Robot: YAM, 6 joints.
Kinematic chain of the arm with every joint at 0, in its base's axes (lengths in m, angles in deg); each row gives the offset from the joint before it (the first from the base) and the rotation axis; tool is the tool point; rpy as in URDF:
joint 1: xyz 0 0 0.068 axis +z
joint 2: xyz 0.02 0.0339 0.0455 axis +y
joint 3: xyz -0.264 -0.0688 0 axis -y
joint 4: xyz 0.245 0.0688 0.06 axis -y
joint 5: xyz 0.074 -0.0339 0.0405 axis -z
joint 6: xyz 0.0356 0 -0.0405 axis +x
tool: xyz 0 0 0 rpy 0 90 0
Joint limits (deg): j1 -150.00..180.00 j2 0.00..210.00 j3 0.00..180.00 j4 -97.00..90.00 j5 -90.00..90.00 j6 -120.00..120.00
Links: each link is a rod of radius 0.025 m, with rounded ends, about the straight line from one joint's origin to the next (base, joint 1, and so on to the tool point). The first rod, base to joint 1, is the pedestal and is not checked.
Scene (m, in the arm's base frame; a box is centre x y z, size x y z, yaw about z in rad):
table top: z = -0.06
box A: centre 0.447 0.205 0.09 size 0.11 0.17 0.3 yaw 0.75
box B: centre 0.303 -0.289 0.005 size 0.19 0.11 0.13 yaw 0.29
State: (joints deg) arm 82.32 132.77 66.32 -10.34 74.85 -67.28
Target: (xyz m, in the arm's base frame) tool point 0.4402 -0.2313 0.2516
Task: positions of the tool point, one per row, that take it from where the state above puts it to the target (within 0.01 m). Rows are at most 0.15 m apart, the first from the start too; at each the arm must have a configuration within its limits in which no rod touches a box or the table.
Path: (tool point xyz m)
1: 0.1793 0.3630 0.1143
2: 0.2650 0.3168 0.2128
3: 0.3188 0.2328 0.3145
4: 0.3824 0.1656 0.3057
5: 0.4305 0.0811 0.2948
6: 0.4585 -0.0168 0.2822
7: 0.4625 -0.1230 0.2678
8: 0.4402 -0.2313 0.2516

